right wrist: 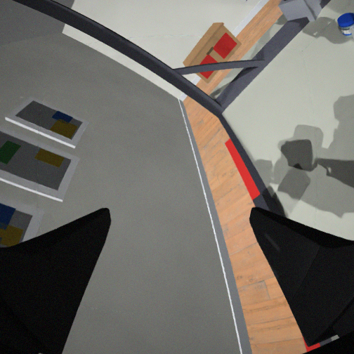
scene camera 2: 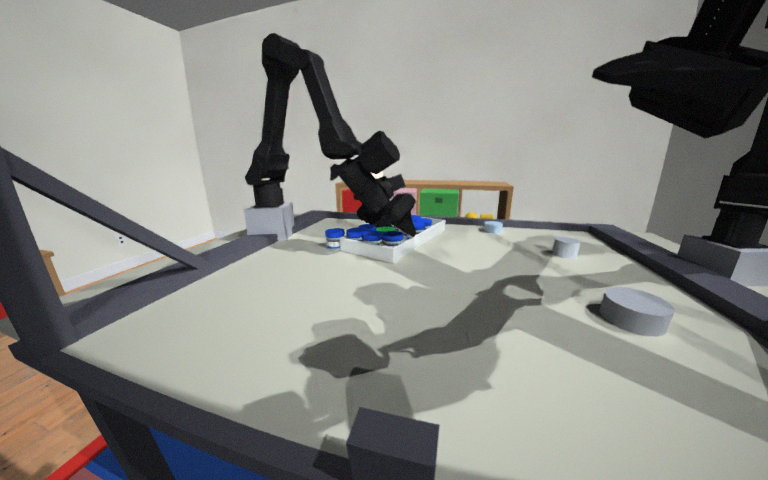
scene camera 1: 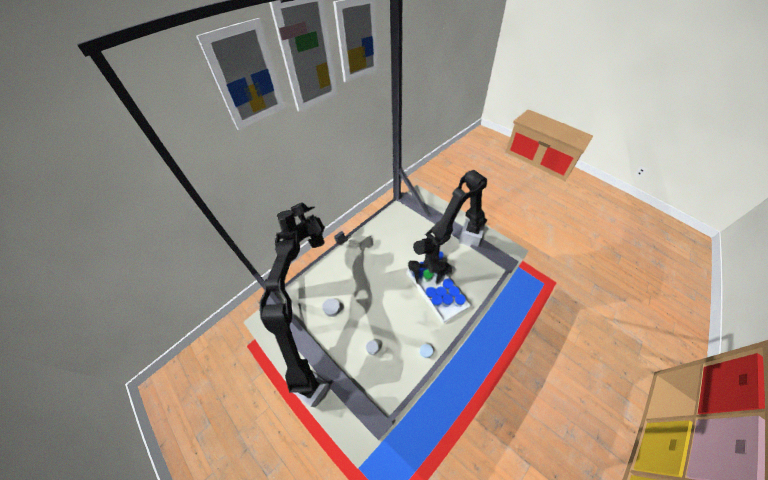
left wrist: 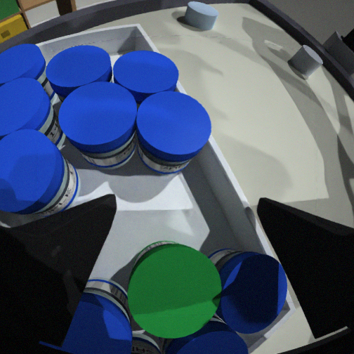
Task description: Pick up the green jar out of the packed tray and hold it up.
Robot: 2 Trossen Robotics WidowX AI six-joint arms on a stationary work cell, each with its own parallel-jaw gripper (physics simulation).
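Seen in the pictures: left gripper, fingertip midpoint: [scene camera 2: 403,234] [scene camera 1: 426,284]; right gripper, fingertip midpoint: [scene camera 1: 319,216]; left arm's base, link origin: [scene camera 2: 269,205] [scene camera 1: 473,228]; right arm's base, link origin: [scene camera 2: 733,242] [scene camera 1: 308,386].
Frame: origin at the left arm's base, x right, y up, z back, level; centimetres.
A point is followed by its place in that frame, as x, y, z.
Note:
The green jar [scene camera 1: 428,274] {13.0, -4.1, -31.2} [scene camera 2: 386,229] {13.8, -4.1, -30.9} [left wrist: 175,290] stands in the white tray [scene camera 1: 451,314] {-2.3, -8.4, -43.7} [scene camera 2: 373,250] {20.2, -6.8, -27.6} [left wrist: 125,225], with blue-lidded jars close around its left, right and near sides in the left wrist view. Bare tray floor shows beyond it. My left gripper [scene camera 1: 427,276] {12.3, -5.9, -35.2} [left wrist: 188,203] is open and empty over the tray. In the left wrist view its fingers stand wide on either side, with the green lid below and between them. A blue jar [left wrist: 252,291] by the tray wall also lies between them. My right gripper [right wrist: 181,215] is open and empty, raised high away from the tray.
Several blue jars [scene camera 1: 447,294] {2.2, -4.0, -37.6} [left wrist: 97,117] fill the tray's other end. Another blue jar [scene camera 2: 334,238] {14.0, -5.8, -18.9} [right wrist: 346,25] stands outside the tray. A wide grey disc [scene camera 1: 331,306] {46.2, -5.7, -61.6} [scene camera 2: 637,311] {49.0, -5.7, -58.7}, a small grey cylinder [scene camera 1: 373,346] {22.2, -5.2, -69.8} [scene camera 2: 565,247] {24.6, -6.3, -68.4} and a pale blue cylinder [scene camera 1: 426,350] {2.6, -6.3, -62.9} [scene camera 2: 492,227] {4.8, -7.0, -61.5} stand on the table.

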